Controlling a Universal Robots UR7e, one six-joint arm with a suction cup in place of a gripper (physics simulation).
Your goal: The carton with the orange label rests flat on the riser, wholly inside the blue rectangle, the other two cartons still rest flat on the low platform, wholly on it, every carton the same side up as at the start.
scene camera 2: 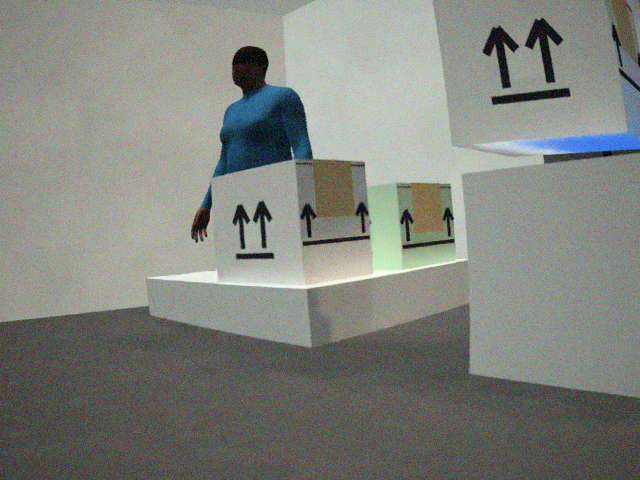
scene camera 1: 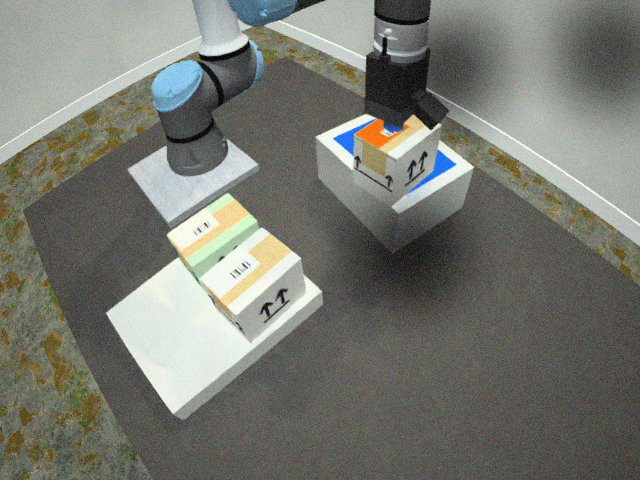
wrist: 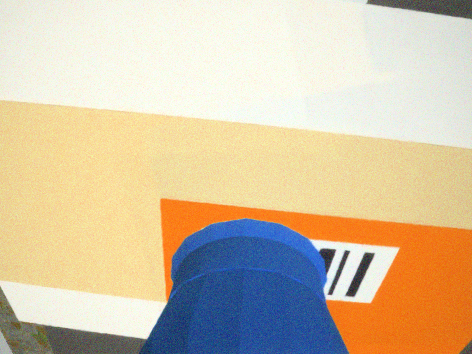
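Pixels of known places: hand, tool point: (scene camera 1: 393, 132) (wrist: 249, 238); arm's base, link origin: (scene camera 1: 198, 154).
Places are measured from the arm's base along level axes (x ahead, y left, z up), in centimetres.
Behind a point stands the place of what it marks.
The carton with the orange label (scene camera 1: 379, 138) @(y 5.4, x 45.9, z 22.3 cm) (scene camera 2: 537, 116) @(y 9.0, x 51.5, z 13.0 cm) (wrist: 425, 290) @(y 5.7, x 45.6, z 22.3 cm) hangs upright, arrows up, from my blue suction cup (scene camera 1: 393, 127) (wrist: 248, 250), which is sealed on its top at the orange label. In scene camera 2 a narrow gap shows between its underside and the white riser (scene camera 1: 338, 178) @(y 8.8, x 35.2, z 4.2 cm) (scene camera 2: 553, 289) @(y 9.8, x 53.8, z 3.5 cm). The blue rectangle (scene camera 1: 444, 165) @(y 19.1, x 52.9, z 10.1 cm) shows on both sides of the carton; the part under it is hidden. The green carton (scene camera 1: 235, 229) @(y -15.6, x 32.4, z 11.2 cm) (scene camera 2: 385, 227) @(y -14.1, x 33.8, z 7.0 cm) and the white carton (scene camera 1: 284, 304) @(y -19.3, x 45.3, z 5.5 cm) (scene camera 2: 284, 232) @(y -16.6, x 45.5, z 7.3 cm) rest flat, arrows up, on the low platform (scene camera 1: 165, 341) @(y -36.5, x 32.6, z 2.9 cm) (scene camera 2: 232, 304) @(y -23.7, x 45.9, z 0.9 cm).
The arm's base (scene camera 1: 196, 147) @(y -2.7, x 5.3, z 6.9 cm) stands on a grey plate (scene camera 1: 149, 178) @(y -12.4, x -4.4, z 0.1 cm) behind the low platform. The green and white cartons stand close together. A person in a blue top (scene camera 2: 263, 124) stands beyond the low platform in scene camera 2. Walls stand around the floor area.
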